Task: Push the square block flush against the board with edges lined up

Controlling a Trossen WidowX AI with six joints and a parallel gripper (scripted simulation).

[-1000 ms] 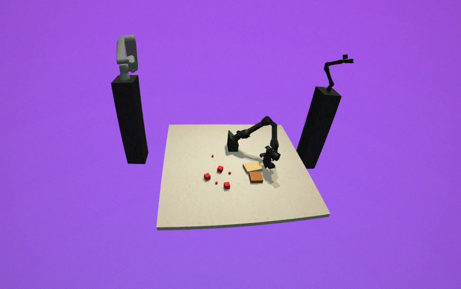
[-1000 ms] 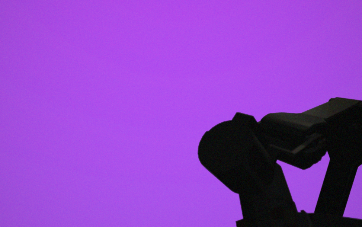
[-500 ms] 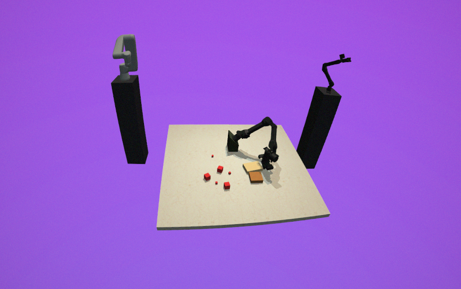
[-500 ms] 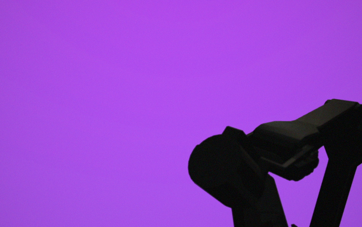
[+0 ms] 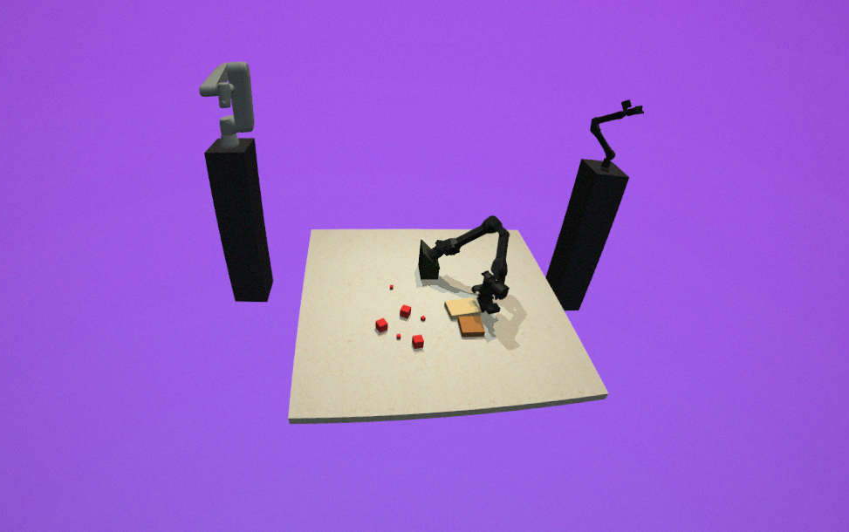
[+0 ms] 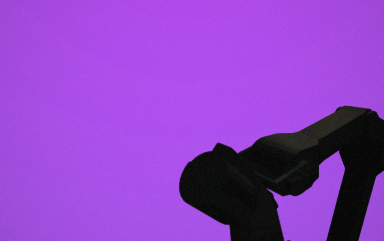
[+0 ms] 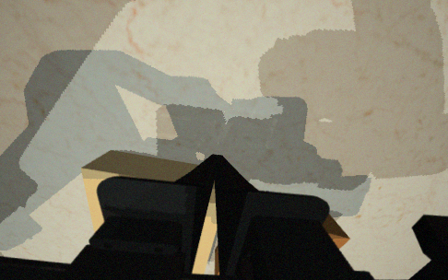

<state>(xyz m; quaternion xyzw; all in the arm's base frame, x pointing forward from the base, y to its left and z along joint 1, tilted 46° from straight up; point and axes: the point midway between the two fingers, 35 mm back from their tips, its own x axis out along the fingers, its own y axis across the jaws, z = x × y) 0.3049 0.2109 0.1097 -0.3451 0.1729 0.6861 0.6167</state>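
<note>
The pale tan board is 20 mm behind my gripper tip and 100 mm to the right of it. Round my gripper tip: orange piece 100 mm ahead, 80 mm to the right, 10 mm above.
</note>
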